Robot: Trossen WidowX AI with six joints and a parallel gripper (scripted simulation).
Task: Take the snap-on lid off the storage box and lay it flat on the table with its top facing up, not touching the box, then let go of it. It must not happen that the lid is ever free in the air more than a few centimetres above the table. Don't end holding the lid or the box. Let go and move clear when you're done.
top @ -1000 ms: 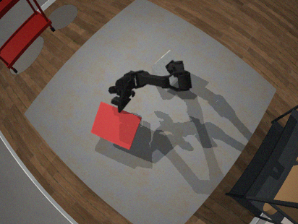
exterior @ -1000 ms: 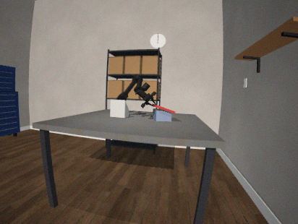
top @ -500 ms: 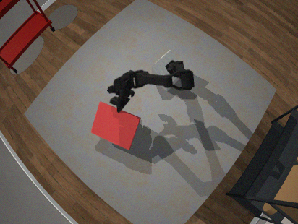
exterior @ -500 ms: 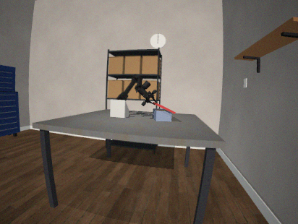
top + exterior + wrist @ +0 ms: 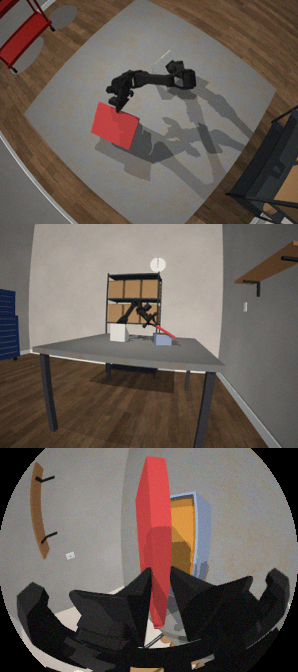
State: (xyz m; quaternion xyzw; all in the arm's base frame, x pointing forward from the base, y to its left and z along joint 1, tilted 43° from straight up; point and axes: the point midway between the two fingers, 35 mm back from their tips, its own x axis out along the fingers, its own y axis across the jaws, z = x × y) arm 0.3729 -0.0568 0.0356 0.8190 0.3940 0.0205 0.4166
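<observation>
Right now the red lid is 90 mm ahead of my hand, 60 mm below it and 40 mm to the left of it. From my hand the other things lie so: storage box: 140 mm below, 70 mm ahead, 30 mm to the left.
</observation>
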